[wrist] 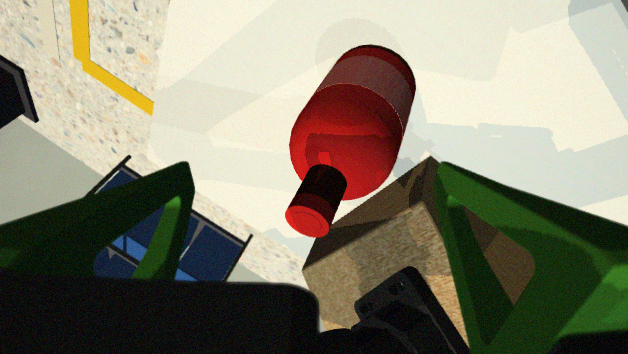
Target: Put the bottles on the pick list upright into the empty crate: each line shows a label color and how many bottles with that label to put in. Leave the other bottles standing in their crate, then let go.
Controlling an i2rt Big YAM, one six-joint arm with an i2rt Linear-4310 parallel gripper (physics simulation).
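Seen in the pictures: gripper, fingertip midpoint: (314,175); arm's base, link origin: (420,340).
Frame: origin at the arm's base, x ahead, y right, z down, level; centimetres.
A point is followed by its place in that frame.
A red bottle (350,110) {x 14.3, y -16.6, z 3.5 cm} with a dull pinkish band, a dark neck and a red cap appears to stand upright on the white surface (240,45) {x 7.3, y -27.7, z 12.9 cm}, seen obliquely from above with its cap towards the camera. My gripper (314,175) {x 16.7, y -16.9, z -4.5 cm} is open, with one green finger at the left and one at the right. The bottle's neck and shoulder show between the fingertips in the view, and neither finger appears to touch it. The pick list and the bottles' crate do not show in this view. I cannot tell whether either crate is among the partly hidden things.
A brown wooden block (375,255) {x 0.2, y -6.7, z 5.4 cm} stands below and right of the bottle in view, partly behind the right finger. A black part with holes (395,300) {x 1.5, y -4.2, z 1.5 cm} overlaps it. A blue divided object (215,250) with black edges shows behind the left finger. Speckled floor (120,35) with a yellow line (117,86) lies upper left.
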